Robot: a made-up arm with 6 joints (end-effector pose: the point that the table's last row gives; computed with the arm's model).
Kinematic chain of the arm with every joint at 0, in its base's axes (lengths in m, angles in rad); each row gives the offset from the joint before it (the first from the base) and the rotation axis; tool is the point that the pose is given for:
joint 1: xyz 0 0 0.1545 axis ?
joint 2: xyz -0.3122 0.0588 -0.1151 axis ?
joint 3: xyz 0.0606 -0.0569 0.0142 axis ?
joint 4: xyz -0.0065 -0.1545 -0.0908 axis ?
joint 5: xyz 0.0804 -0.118 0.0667 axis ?
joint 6: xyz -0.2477 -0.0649 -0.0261 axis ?
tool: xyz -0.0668 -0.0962 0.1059
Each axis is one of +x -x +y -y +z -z.
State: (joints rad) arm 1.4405 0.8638 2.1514 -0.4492 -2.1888 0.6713
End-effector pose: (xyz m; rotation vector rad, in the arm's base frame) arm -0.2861 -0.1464 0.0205 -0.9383 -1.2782 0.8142
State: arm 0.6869 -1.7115 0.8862 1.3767 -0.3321 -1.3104
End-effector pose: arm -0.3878 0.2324 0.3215 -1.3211 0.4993 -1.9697
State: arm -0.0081 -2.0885 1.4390 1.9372 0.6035 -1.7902
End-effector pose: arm -0.4320 0.0686 0.6484 -0.5407 0.9257 -2.1546
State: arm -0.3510 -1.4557 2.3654 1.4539 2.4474 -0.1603
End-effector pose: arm -0.4407 -0.3615 0.5707 1.3362 1.3898 -0.8478
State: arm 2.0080 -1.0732 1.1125 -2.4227 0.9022 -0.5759
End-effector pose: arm -0.7501 0.4511 0.1486 1.3567 -0.9310 -1.7073
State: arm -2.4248 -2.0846 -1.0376 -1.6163 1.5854 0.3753
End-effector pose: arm -0.6523 0.0300 0.7812 0.6051 1.2142 -0.6235
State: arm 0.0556 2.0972 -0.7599 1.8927 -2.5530 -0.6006
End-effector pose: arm -0.5624 -0.0513 -0.1885 -1.5563 -1.2578 0.9493
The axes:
joint 1: -x
joint 2: +z
joint 3: -x
joint 4: +y
joint 5: +z
joint 6: +y

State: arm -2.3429 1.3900 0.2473 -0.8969 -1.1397 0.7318
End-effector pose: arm -0.1324 0.2335 0.1707 2.8345 -0.6836 0.5967
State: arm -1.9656 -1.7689 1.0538 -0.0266 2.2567 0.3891
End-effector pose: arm -0.5645 -0.1241 -0.2485 1.8768 0.3528 1.7450
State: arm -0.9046 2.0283 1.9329 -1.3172 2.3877 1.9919
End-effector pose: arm -0.5317 -0.0259 0.2089 -1.4382 -1.1546 -2.4655
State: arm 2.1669 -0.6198 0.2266 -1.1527 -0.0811 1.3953
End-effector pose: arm -0.6766 0.0595 0.4616 -2.1222 -0.5662 -0.6869
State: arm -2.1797 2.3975 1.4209 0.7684 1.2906 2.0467
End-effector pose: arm -0.2725 -0.5029 0.3503 -0.7724 0.3289 -0.1729
